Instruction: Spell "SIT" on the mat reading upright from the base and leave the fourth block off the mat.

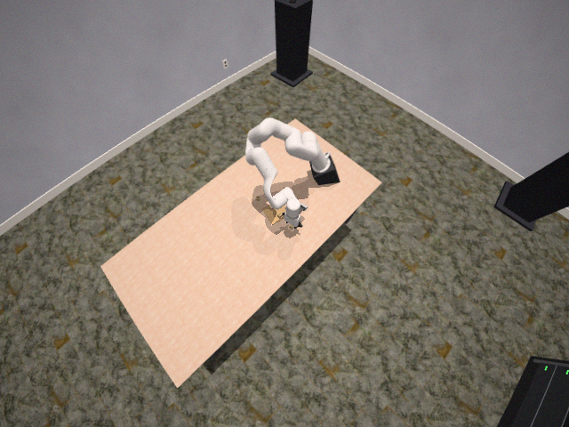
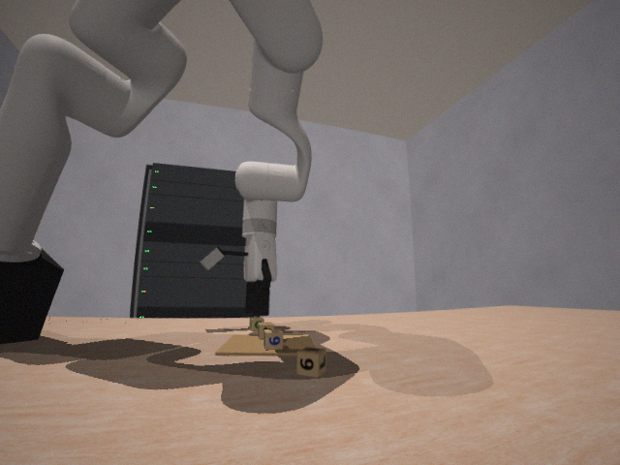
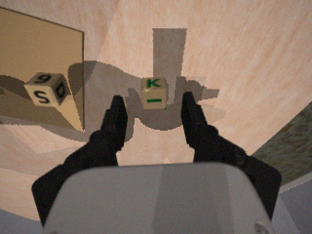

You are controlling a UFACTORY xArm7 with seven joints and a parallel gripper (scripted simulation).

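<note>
Right now the wooden block is 40 mm below my hand. The rest, counted from my hand: tan mat 150 mm to the right, 50 mm below, 10 mm behind.
</note>
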